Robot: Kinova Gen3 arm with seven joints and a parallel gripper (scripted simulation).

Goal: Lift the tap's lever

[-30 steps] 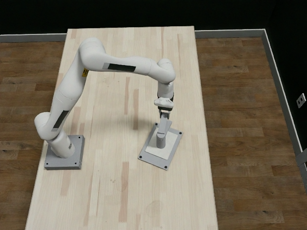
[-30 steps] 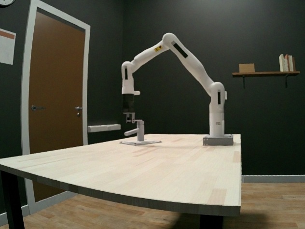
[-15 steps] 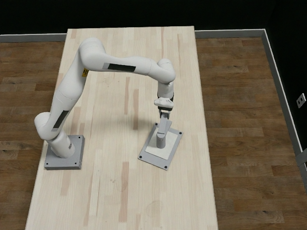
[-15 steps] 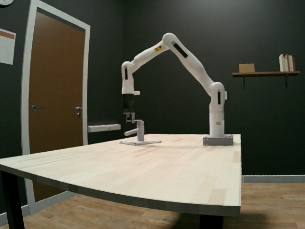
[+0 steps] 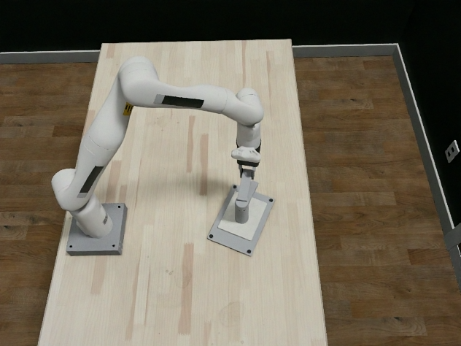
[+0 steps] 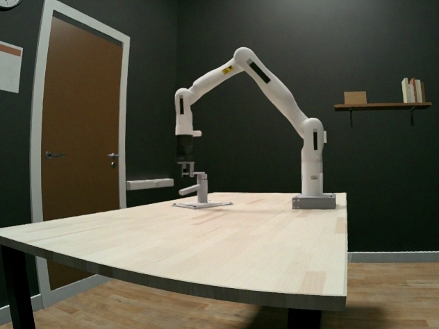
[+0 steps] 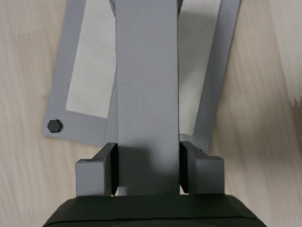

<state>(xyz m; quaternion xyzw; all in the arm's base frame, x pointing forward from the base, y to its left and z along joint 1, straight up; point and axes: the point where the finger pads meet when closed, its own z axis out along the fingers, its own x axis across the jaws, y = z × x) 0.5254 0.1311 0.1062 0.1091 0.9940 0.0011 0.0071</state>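
My hand is 4 cm to the left of the lever and 1 cm past it. Round my hand: base plate (15 cm below, 10 cm to the right, 2 cm behind); then tap (7 cm to the right, 5 cm below, 1 cm behind).
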